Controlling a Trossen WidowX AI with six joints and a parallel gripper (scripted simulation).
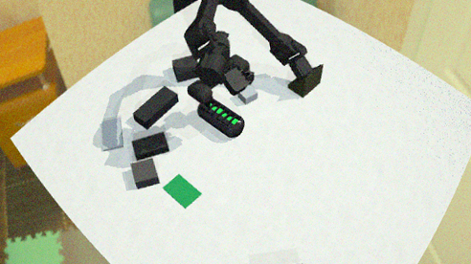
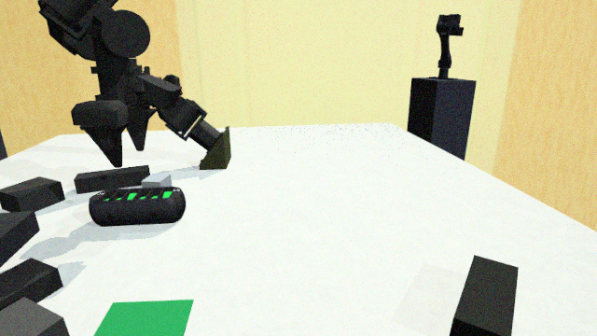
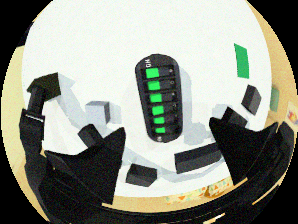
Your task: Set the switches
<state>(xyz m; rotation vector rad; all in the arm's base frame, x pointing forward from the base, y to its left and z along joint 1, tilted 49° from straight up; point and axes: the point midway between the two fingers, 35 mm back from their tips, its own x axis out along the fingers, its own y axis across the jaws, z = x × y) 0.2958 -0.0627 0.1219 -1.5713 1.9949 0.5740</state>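
My gripper tip is now 130 mm past the small grey cube, 10 mm to the right of it and 100 mm above it. The rest, counted from my gripper tip: green card: 250 mm ahead, 50 mm to the left, 110 mm below; then light grey plate: 230 mm ahead, 260 mm to the right, 110 mm below.
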